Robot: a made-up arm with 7 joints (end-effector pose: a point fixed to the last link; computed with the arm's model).
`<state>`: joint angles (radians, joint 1 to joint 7).
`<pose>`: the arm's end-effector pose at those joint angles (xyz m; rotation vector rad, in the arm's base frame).
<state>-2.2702 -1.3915 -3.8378 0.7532 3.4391 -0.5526 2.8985</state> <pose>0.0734 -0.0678 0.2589 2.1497 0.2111 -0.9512</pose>
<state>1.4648 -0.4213 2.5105 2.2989 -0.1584 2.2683 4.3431</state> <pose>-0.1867 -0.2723 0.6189 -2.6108 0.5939 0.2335</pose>
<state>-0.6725 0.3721 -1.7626 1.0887 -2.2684 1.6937 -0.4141</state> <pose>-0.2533 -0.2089 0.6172 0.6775 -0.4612 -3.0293</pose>
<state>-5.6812 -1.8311 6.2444 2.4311 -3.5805 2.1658 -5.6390</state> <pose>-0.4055 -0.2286 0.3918 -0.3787 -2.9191 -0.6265</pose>
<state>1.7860 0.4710 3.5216 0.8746 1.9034 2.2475 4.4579</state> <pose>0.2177 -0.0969 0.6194 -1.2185 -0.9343 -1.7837</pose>
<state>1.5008 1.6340 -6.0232 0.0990 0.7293 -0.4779 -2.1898</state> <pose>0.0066 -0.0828 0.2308 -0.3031 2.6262 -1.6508</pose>
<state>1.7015 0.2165 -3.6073 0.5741 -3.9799 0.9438 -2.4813</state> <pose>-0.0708 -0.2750 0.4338 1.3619 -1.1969 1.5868</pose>
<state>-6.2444 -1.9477 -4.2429 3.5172 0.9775 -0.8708 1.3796</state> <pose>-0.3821 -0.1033 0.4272 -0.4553 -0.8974 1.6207</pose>
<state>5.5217 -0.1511 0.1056 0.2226 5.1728 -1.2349 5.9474</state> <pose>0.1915 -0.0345 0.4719 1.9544 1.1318 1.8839</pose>
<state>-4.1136 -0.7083 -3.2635 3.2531 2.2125 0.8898 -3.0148</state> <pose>0.1822 -0.2214 0.8458 0.1551 0.8085 1.4135</pose>
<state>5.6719 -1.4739 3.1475 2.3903 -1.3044 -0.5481 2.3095</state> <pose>-0.4183 0.1762 0.3044 -1.2999 -1.6356 0.8169</pose>
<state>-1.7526 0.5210 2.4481 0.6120 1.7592 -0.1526 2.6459</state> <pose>0.2349 0.0978 0.4646 0.9202 2.3142 1.2306</pose>
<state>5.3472 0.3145 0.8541 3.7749 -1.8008 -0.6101 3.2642</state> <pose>-0.0494 0.0083 0.8332 -0.0796 -0.4981 -1.9077</pose>
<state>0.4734 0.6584 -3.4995 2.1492 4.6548 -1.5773 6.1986</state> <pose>0.0607 0.0043 0.7779 1.1023 0.9404 -0.9501</pose>
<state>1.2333 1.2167 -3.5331 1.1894 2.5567 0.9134 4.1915</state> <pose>-0.1213 0.0445 0.8010 0.0822 0.0840 1.7301</pose>
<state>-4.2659 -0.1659 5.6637 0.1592 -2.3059 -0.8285 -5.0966</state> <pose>-0.0688 0.0792 0.3954 -0.6181 -2.3702 0.4666</pose>
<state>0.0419 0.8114 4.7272 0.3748 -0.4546 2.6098 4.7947</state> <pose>-0.0265 -0.0787 0.4560 -0.6339 0.7155 0.9278</pose>
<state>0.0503 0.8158 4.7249 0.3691 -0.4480 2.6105 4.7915</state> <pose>-0.0257 -0.0775 0.4557 -0.6348 0.7179 0.9231</pose>
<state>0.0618 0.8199 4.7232 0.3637 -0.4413 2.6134 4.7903</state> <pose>-0.0244 -0.0764 0.4555 -0.6346 0.7204 0.9228</pose>
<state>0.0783 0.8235 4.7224 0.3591 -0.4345 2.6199 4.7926</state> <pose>-0.0224 -0.0756 0.4554 -0.6328 0.7235 0.9297</pose>
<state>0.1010 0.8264 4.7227 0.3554 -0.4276 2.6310 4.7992</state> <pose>-0.0195 -0.0750 0.4556 -0.6287 0.7272 0.9454</pose>
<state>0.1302 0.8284 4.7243 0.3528 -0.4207 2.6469 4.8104</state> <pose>-0.0156 -0.0746 0.4559 -0.6223 0.7314 0.9708</pose>
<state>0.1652 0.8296 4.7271 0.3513 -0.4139 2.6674 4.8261</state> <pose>-0.0108 -0.0744 0.4564 -0.6136 0.7364 1.0053</pose>
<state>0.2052 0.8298 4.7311 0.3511 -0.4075 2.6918 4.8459</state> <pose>-0.0052 -0.0742 0.4571 -0.6029 0.7420 1.0483</pose>
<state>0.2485 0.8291 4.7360 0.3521 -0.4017 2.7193 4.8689</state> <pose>0.0010 -0.0740 0.4580 -0.5906 0.7482 1.0978</pose>
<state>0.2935 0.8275 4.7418 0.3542 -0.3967 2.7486 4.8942</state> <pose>0.0075 -0.0737 0.4589 -0.5772 0.7549 1.1521</pose>
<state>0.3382 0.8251 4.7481 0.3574 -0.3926 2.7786 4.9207</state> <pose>0.0142 -0.0732 0.4599 -0.5633 0.7619 1.2086</pose>
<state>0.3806 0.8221 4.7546 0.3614 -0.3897 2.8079 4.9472</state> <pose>0.0206 -0.0725 0.4610 -0.5493 0.7690 1.2649</pose>
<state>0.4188 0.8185 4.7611 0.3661 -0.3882 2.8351 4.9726</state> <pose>0.0265 -0.0718 0.4620 -0.5361 0.7757 1.3188</pose>
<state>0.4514 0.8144 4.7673 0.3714 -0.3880 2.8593 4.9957</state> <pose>0.0317 -0.0712 0.4629 -0.5242 0.7815 1.3676</pose>
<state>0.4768 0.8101 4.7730 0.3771 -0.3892 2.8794 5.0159</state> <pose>0.0361 -0.0708 0.4638 -0.5139 0.7863 1.4098</pose>
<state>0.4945 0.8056 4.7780 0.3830 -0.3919 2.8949 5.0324</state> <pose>0.0394 -0.0707 0.4645 -0.5057 0.7897 1.4441</pose>
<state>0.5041 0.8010 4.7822 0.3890 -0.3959 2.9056 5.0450</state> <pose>0.0417 -0.0711 0.4652 -0.4996 0.7914 1.4697</pose>
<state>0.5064 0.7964 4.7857 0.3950 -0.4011 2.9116 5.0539</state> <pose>0.0430 -0.0719 0.4657 -0.4956 0.7914 1.4874</pose>
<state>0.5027 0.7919 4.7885 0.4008 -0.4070 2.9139 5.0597</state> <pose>0.0435 -0.0731 0.4661 -0.4934 0.7901 1.4981</pose>
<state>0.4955 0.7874 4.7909 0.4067 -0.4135 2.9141 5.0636</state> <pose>0.0435 -0.0745 0.4665 -0.4923 0.7880 1.5048</pose>
